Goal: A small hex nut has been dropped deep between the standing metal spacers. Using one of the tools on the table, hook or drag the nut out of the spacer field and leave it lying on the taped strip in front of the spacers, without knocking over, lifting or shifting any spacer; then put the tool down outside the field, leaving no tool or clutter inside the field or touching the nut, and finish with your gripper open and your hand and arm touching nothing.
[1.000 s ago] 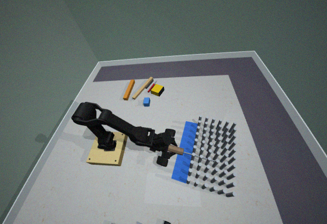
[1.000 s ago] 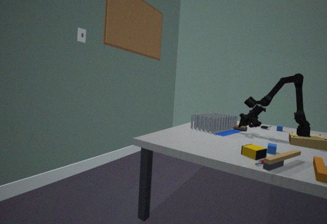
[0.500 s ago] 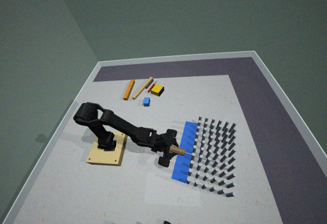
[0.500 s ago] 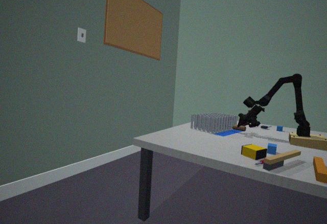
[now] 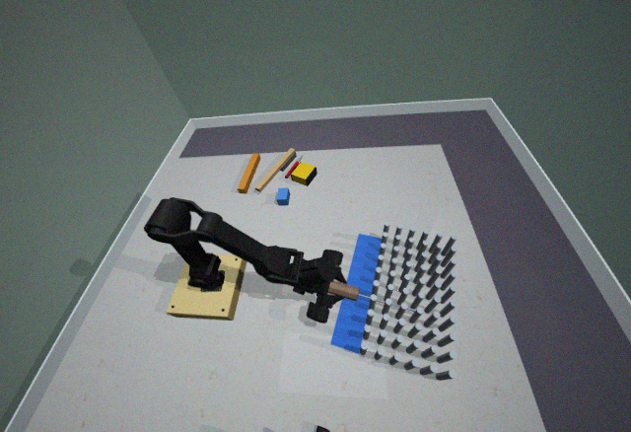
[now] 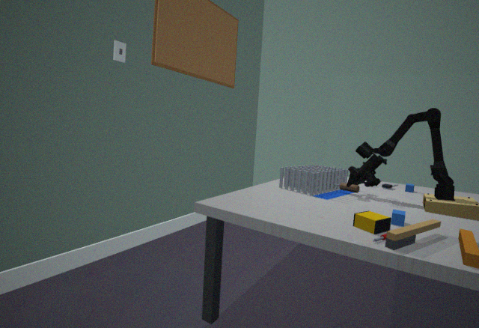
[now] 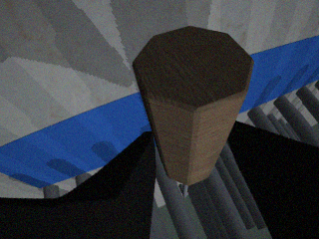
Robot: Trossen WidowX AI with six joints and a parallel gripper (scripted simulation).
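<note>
The blue taped strip is 5 cm ahead of my gripper tip, 2 cm to the left of it and 4 cm below it. Round my gripper tip: hex nut (20 cm ahead, 7 cm to the right, 3 cm below); black box (12 cm behind, 51 cm to the left, 1 cm below); wire hook (10 cm ahead, 4 cm to the right, 1 cm below).
</note>
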